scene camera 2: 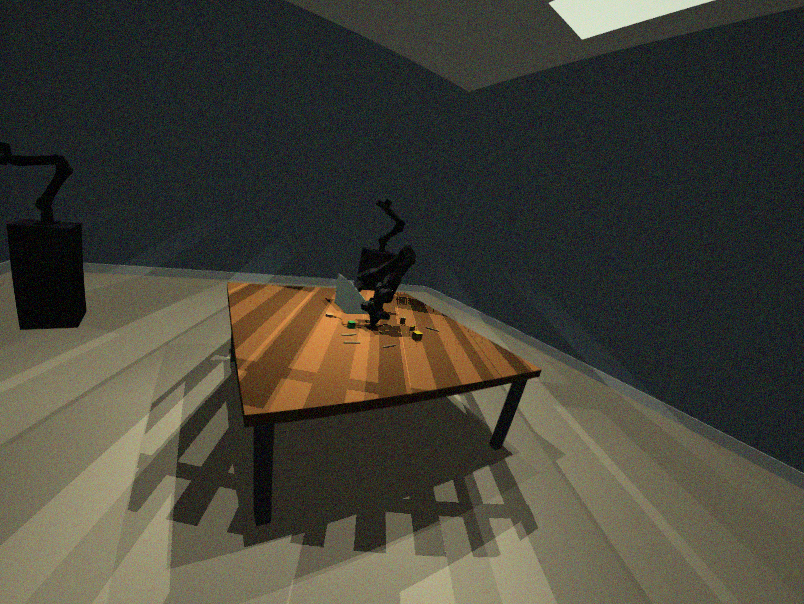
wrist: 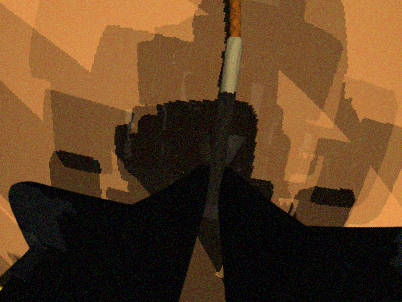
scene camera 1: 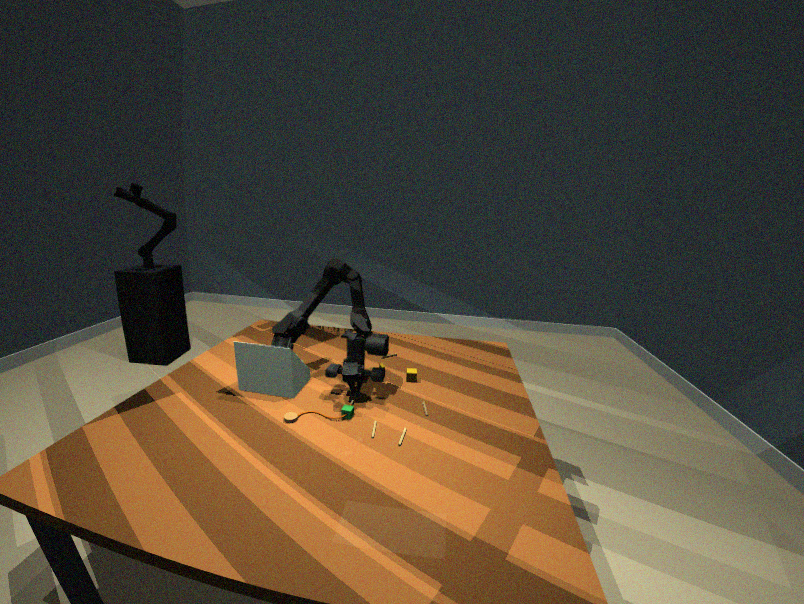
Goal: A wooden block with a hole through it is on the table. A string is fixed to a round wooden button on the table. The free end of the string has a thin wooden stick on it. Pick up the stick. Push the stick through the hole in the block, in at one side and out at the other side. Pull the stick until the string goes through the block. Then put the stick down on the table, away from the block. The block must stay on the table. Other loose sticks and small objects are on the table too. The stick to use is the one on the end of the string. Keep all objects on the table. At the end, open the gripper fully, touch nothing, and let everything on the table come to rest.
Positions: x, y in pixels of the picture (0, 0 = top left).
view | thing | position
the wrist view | gripper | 214, 174
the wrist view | thin pale stick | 229, 82
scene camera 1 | gripper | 355, 396
